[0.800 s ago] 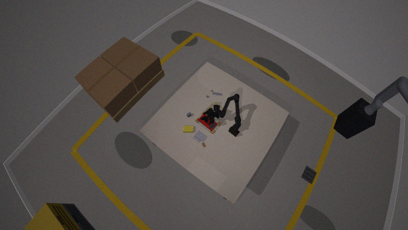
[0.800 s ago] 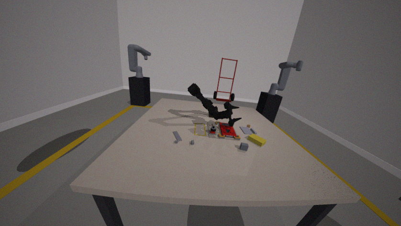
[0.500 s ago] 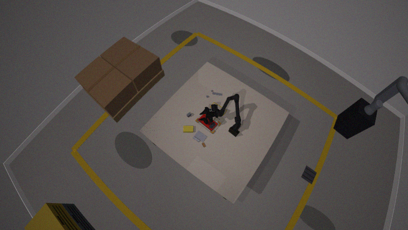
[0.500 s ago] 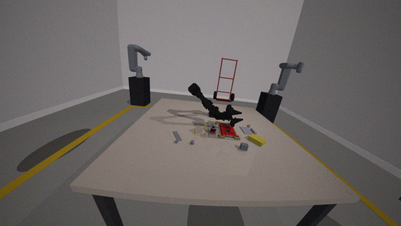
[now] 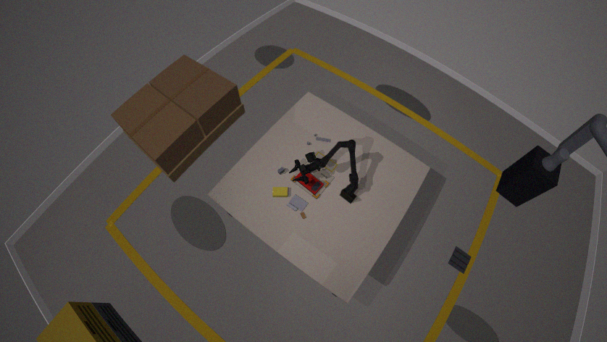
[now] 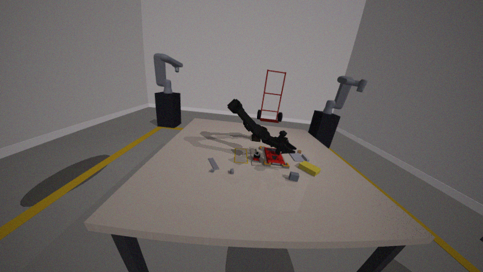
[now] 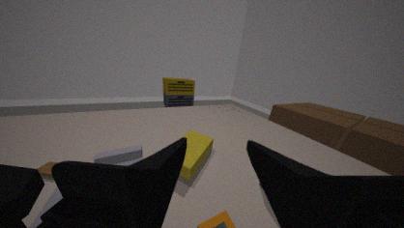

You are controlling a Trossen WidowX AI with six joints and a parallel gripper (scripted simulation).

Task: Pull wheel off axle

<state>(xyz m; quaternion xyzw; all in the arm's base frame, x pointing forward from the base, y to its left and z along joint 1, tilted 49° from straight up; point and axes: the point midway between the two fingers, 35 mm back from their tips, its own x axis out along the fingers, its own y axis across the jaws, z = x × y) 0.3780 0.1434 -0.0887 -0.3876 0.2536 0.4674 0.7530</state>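
Right now my gripper tip is 220 mm to the left of the wheel, 80 mm above it and 40 mm past it. The rest, counted from my gripper tip: small grey cube 360 mm to the right, 120 mm ahead, 110 mm below; yellow block 110 mm to the left, 100 mm below, 10 mm ahead; grey plate 140 mm behind, 110 mm below, 90 mm to the left.
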